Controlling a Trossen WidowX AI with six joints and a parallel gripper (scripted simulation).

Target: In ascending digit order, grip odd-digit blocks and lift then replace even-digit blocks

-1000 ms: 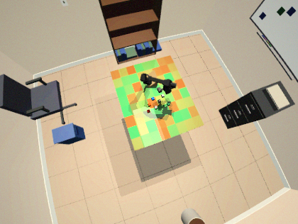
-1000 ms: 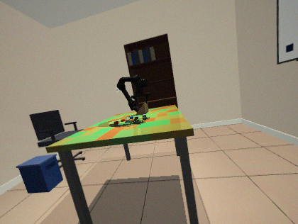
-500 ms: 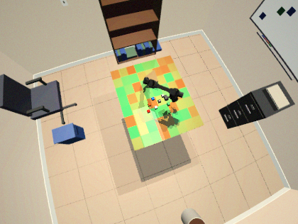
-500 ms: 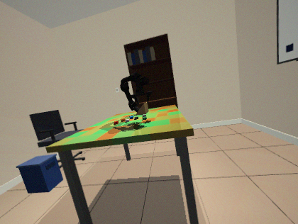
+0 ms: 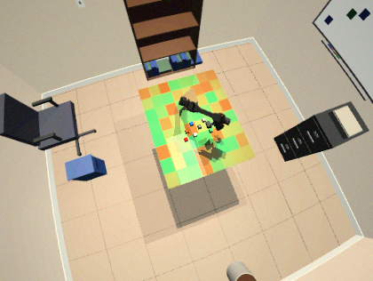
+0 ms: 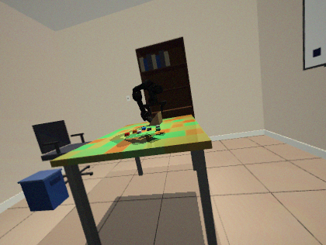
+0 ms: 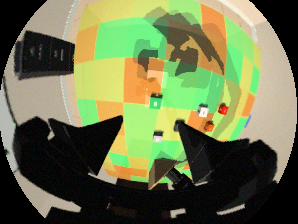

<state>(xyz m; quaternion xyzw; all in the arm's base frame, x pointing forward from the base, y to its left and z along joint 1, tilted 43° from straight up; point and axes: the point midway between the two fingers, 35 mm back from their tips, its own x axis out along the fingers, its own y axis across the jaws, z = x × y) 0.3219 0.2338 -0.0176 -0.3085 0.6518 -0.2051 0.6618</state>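
The green block is 10 mm to the right of my gripper tip and 120 mm below it. From my gripper tip the other things lie so: white block 10 mm ahead, 180 mm to the right, 120 mm below; then black block 60 mm behind, 110 mm to the right, 120 mm below; then grey block 130 mm behind, 50 mm to the right, 120 mm below.
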